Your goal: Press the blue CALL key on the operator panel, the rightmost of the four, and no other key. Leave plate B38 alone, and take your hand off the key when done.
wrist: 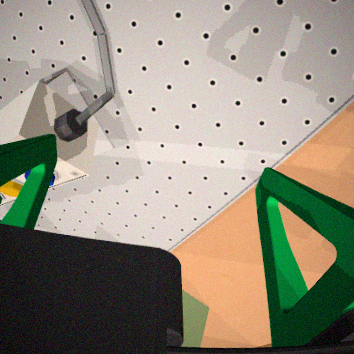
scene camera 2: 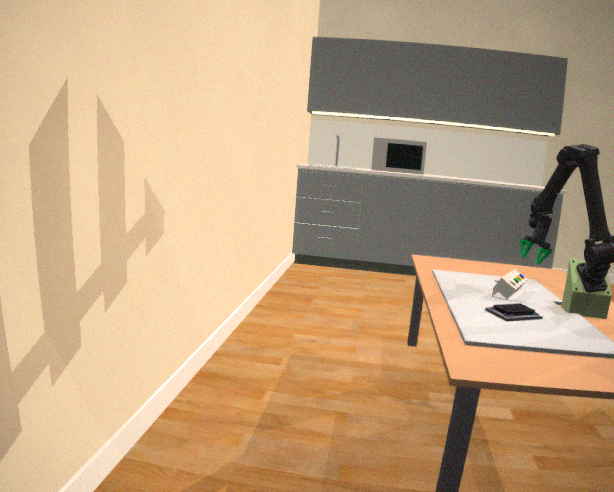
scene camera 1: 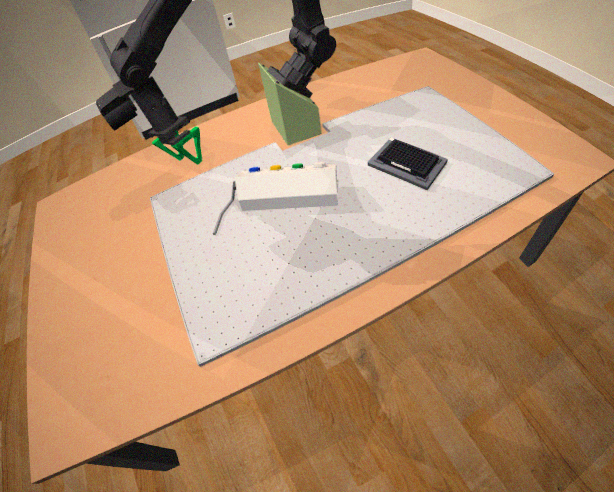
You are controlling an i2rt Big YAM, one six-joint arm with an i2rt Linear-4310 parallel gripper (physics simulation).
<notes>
My gripper (scene camera 1: pixel 190 161) is open, holding nothing. Further things: a button box (scene camera 2: pixel 504 289).
My gripper shows as well in the wrist view (wrist: pixel 160 162). The button box shows as well in the wrist view (wrist: pixel 54 104).
</notes>
